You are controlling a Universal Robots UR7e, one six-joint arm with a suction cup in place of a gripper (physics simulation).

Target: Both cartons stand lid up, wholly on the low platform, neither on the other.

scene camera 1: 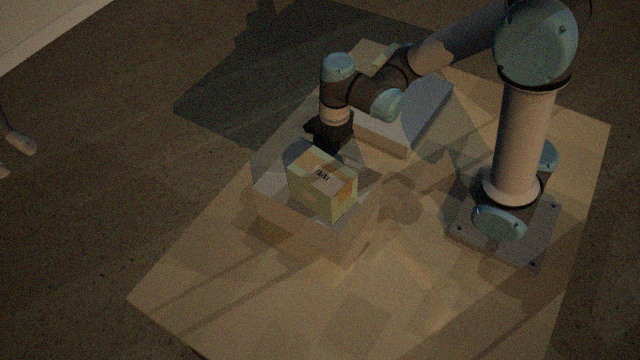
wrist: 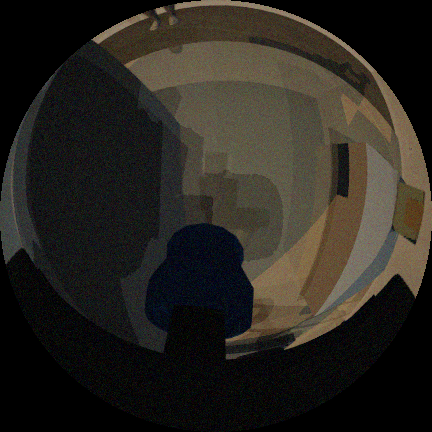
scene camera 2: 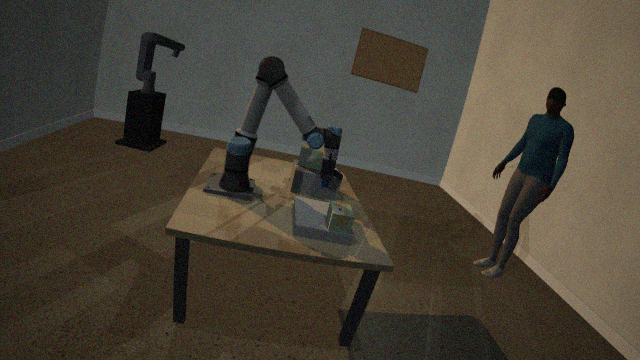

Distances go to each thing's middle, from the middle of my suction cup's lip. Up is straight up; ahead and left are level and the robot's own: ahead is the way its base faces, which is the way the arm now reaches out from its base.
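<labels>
There's the low grey platform (scene camera 1: 425,97), and it's 60 mm below my suction cup, 320 mm to the right of it and 10 mm behind it.
</labels>
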